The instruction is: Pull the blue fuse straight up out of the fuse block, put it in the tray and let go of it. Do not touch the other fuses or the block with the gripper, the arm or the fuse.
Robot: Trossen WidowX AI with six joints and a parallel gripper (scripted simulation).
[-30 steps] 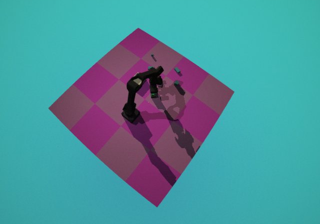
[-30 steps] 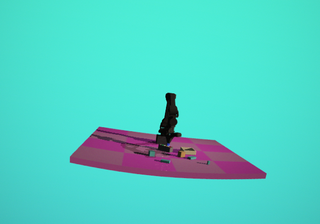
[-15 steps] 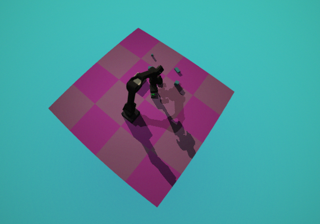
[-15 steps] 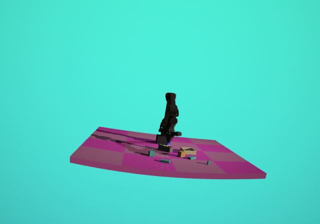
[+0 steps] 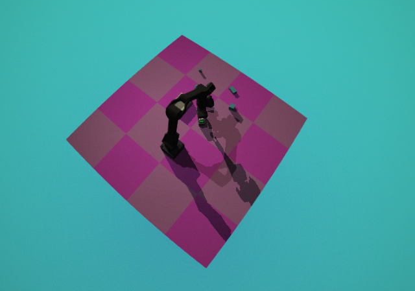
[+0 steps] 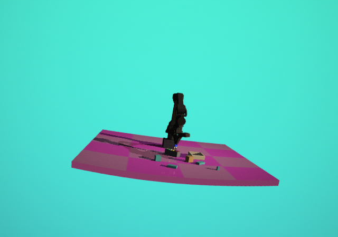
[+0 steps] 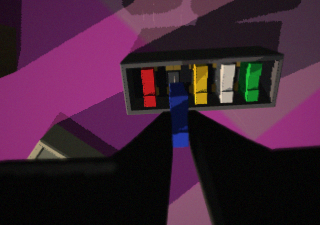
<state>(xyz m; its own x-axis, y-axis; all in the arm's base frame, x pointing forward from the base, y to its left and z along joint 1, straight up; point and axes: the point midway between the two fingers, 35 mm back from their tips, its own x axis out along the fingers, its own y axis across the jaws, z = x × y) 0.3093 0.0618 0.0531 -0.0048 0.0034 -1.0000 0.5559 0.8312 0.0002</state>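
Right now my gripper tip is 40 mm past the beige tray, 160 mm to the right of it and 80 mm above it. Round my gripper tip: blue fuse 10 mm below.
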